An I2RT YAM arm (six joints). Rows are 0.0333 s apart.
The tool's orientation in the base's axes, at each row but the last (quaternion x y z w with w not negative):
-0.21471, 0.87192, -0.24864, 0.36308
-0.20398, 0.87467, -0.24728, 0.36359
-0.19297, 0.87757, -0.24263, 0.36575
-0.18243, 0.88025, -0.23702, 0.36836
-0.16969, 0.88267, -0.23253, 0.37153
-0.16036, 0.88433, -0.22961, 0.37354
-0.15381, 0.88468, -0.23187, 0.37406
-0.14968, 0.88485, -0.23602, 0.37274
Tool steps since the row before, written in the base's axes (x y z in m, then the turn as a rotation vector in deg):
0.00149, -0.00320, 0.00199, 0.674, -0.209, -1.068
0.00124, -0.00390, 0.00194, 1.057, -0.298, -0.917
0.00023, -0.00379, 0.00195, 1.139, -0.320, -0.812
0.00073, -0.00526, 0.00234, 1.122, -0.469, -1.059
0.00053, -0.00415, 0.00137, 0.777, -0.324, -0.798
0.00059, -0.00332, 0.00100, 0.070, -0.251, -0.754
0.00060, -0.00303, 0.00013, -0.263, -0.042, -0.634
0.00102, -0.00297, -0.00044, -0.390, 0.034, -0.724
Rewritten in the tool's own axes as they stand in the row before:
-0.00023, -0.00397, 0.00077, 0.244, 0.335, 1.211
0.00025, -0.00444, 0.00083, -0.039, 0.109, 1.426
0.00074, -0.00420, 0.00005, -0.139, 0.018, 1.428
0.00081, -0.00572, 0.00058, 0.085, 0.035, 1.610
0.00082, -0.00426, 0.00073, 0.096, 0.059, 1.154
0.00053, -0.00339, 0.00077, 0.510, 0.177, 0.587
0.00087, -0.00269, 0.00125, 0.570, 0.324, 0.208
0.00088, -0.00236, 0.00192, 0.676, 0.447, 0.147

